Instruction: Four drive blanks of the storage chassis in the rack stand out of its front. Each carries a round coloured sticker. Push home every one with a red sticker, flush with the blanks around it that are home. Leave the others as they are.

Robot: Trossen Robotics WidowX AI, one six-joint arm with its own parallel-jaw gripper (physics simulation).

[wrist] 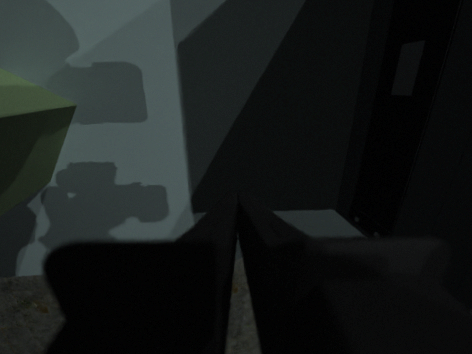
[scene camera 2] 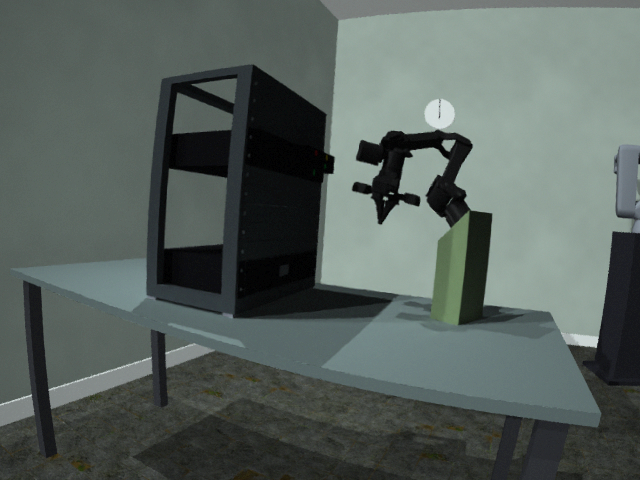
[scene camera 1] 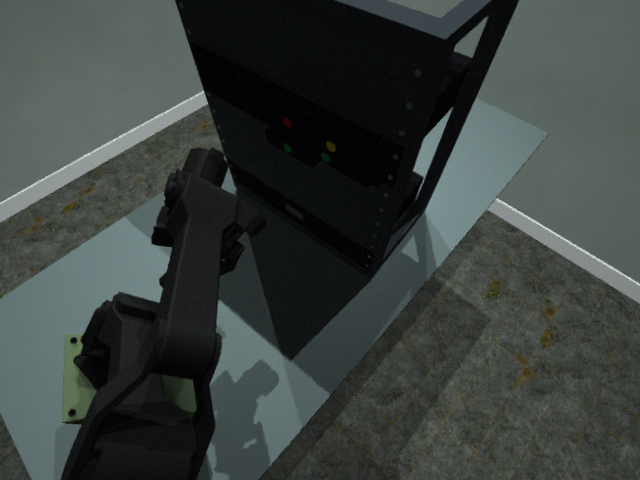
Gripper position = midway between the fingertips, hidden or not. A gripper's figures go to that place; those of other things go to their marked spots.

Labels:
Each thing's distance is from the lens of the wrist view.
my gripper [wrist: 236,199]: 11 cm
rack [wrist: 400,175]: 36 cm

